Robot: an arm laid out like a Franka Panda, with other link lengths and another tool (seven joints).
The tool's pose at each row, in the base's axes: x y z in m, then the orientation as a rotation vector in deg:
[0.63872, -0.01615, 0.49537, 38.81, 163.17, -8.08]
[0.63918, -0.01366, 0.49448, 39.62, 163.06, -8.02]
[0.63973, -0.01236, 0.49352, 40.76, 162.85, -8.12]
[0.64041, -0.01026, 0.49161, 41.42, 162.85, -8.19]
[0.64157, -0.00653, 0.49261, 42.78, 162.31, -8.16]
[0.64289, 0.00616, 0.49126, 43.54, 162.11, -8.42]
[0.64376, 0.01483, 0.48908, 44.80, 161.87, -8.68]
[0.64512, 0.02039, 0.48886, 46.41, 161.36, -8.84]
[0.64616, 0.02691, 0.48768, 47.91, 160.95, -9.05]
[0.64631, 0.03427, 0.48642, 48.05, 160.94, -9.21]
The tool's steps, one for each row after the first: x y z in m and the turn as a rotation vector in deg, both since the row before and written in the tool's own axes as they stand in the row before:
[0.00088, 0.00246, 0.00060, 0.04, 0.10, 0.55]
[0.00031, 0.00145, 0.00085, 0.17, 0.07, 0.77]
[0.00080, 0.00225, 0.00168, 0.13, 0.16, 0.42]
[0.00050, 0.00378, -0.00131, 0.05, -0.15, 0.99]
[0.00523, 0.01171, -0.00030, 0.23, -0.02, 0.51]
[0.00395, 0.00801, 0.00098, 0.29, 0.08, 0.84]
[0.00167, 0.00546, -0.00040, 0.22, -0.05, 1.13]
[0.00275, 0.00611, 0.00030, 0.27, 0.02, 1.03]
[0.00405, 0.00627, 0.00007, 0.12, 0.01, 0.08]

